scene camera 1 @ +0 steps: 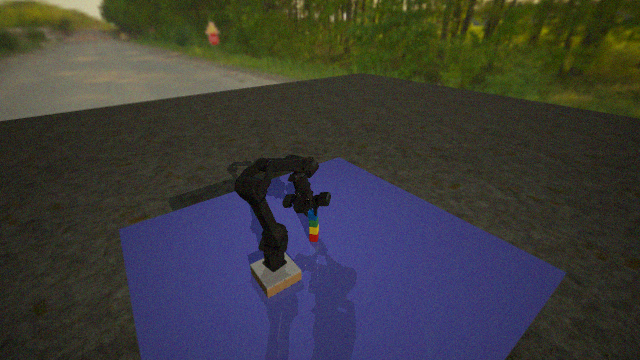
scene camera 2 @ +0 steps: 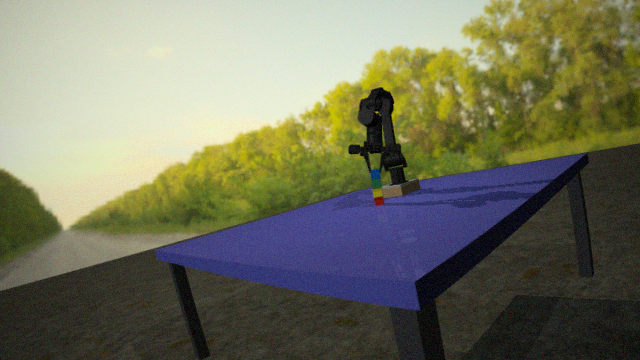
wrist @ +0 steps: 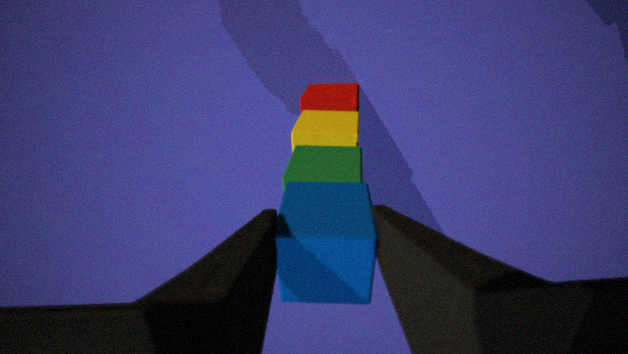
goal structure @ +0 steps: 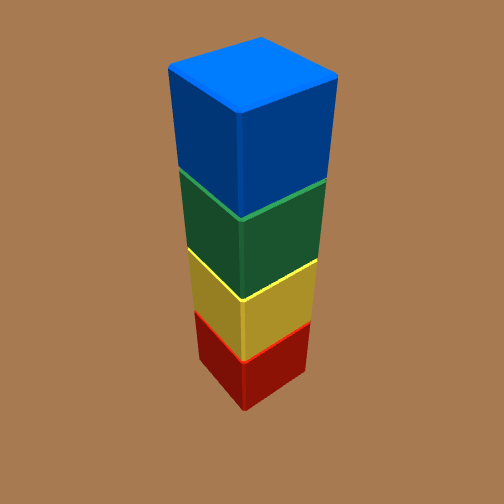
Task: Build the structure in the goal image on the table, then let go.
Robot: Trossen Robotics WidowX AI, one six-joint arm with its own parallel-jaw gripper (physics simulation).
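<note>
A red block [scene camera 1: 313,238] [scene camera 2: 379,201] [wrist: 330,97] stands on the blue table at the bottom of an upright stack. A yellow block [scene camera 1: 314,230] [scene camera 2: 377,192] [wrist: 326,123] sits on it, and a green block [scene camera 1: 313,223] [scene camera 2: 376,184] [wrist: 325,164] sits on the yellow one. A blue block [scene camera 1: 313,215] [scene camera 2: 375,174] [wrist: 325,245] is at the top, in line with the green block and seemingly touching it. My gripper [wrist: 324,219] is shut on the blue block, with one finger on each side of it. The fingertips are small and dark in both scene views.
The arm's base block [scene camera 1: 276,276] [scene camera 2: 401,189] stands on the blue table [scene camera 1: 425,280] [scene camera 2: 300,245] close beside the stack. The arm arches above the base and comes down over the stack. The table's edges show in both scene views. Shadows of the arm lie across the table top.
</note>
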